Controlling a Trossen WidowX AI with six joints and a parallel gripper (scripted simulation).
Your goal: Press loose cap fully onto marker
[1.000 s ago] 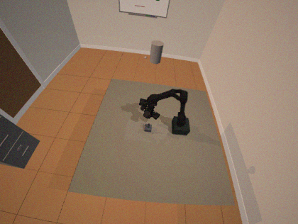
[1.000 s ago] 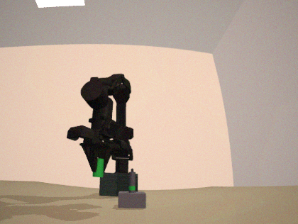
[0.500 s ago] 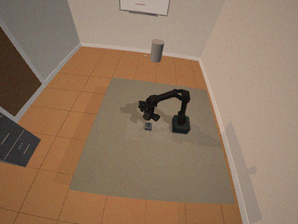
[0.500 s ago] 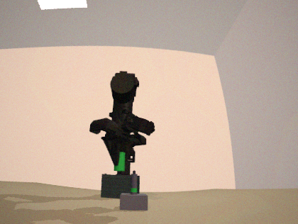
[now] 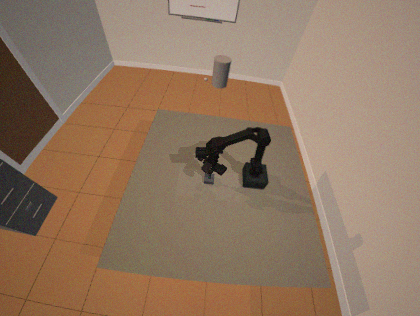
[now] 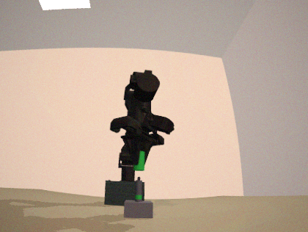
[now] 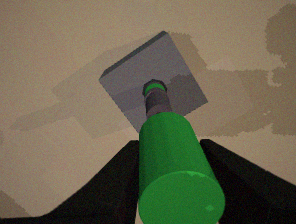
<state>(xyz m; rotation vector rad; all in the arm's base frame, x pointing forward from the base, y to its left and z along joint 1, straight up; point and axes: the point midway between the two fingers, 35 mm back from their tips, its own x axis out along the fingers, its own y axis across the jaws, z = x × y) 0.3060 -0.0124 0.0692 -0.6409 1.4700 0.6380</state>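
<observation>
Right now my gripper tip is 11 cm above the grey holder block. From my gripper tip the other things lie so: green cap: 1 cm above.
</observation>
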